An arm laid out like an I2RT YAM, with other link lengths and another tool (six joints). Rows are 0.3 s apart.
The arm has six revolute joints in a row. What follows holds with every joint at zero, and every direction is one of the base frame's. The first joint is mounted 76.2 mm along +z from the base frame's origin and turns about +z. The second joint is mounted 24 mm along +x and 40.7 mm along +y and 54.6 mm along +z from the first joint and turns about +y. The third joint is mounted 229.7 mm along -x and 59.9 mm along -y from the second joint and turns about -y. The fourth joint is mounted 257.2 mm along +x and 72.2 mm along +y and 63 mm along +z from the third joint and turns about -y. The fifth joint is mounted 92.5 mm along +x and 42.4 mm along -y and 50.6 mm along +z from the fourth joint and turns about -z. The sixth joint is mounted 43.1 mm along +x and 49 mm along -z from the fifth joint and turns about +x. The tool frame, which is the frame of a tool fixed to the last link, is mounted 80 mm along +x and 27 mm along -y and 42 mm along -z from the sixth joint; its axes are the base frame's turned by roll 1.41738, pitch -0.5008 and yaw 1.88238 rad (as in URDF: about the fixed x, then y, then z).
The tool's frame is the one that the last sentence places.
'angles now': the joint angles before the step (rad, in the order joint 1, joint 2, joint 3, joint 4, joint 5, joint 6). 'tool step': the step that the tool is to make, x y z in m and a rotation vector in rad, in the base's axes. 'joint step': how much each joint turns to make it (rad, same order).
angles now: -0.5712, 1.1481, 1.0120, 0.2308, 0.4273, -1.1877
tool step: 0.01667, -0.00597, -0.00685, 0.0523, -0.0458, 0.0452
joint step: 0.0029, 0.0591, 0.0417, -0.0034, -0.0364, 0.0785
